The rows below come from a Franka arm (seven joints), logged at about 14 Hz.
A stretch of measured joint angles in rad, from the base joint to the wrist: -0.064, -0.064, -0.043, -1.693, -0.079, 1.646, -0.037; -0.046, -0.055, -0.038, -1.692, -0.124, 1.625, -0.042; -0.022, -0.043, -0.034, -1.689, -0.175, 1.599, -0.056; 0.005, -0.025, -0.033, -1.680, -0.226, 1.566, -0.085; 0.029, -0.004, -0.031, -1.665, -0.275, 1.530, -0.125; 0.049, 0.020, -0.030, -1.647, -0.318, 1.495, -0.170; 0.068, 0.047, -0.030, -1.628, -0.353, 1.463, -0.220; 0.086, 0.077, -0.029, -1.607, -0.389, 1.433, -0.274; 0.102, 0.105, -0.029, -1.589, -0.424, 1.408, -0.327; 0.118, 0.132, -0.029, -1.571, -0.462, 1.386, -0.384; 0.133, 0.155, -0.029, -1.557, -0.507, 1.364, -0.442; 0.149, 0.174, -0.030, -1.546, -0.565, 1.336, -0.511; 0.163, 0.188, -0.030, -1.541, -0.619, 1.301, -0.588; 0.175, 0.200, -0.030, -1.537, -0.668, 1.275, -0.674; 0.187, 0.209, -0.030, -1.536, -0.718, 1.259, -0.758
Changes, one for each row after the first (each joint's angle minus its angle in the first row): 0.018, 0.009, 0.005, 0.001, -0.045, -0.021, -0.005; 0.042, 0.021, 0.009, 0.004, -0.096, -0.047, -0.019; 0.069, 0.039, 0.010, 0.013, -0.147, -0.080, -0.048; 0.093, 0.060, 0.012, 0.028, -0.196, -0.116, -0.088; 0.113, 0.084, 0.013, 0.046, -0.239, -0.151, -0.133; 0.132, 0.111, 0.013, 0.065, -0.274, -0.183, -0.183; 0.150, 0.141, 0.014, 0.086, -0.310, -0.213, -0.237; 0.166, 0.169, 0.014, 0.104, -0.345, -0.238, -0.290; 0.182, 0.196, 0.014, 0.122, -0.383, -0.260, -0.347; 0.197, 0.219, 0.014, 0.136, -0.428, -0.282, -0.405; 0.213, 0.238, 0.013, 0.147, -0.486, -0.310, -0.474; 0.227, 0.252, 0.013, 0.152, -0.540, -0.345, -0.551; 0.239, 0.264, 0.013, 0.156, -0.589, -0.371, -0.637; 0.251, 0.273, 0.013, 0.157, -0.639, -0.387, -0.721
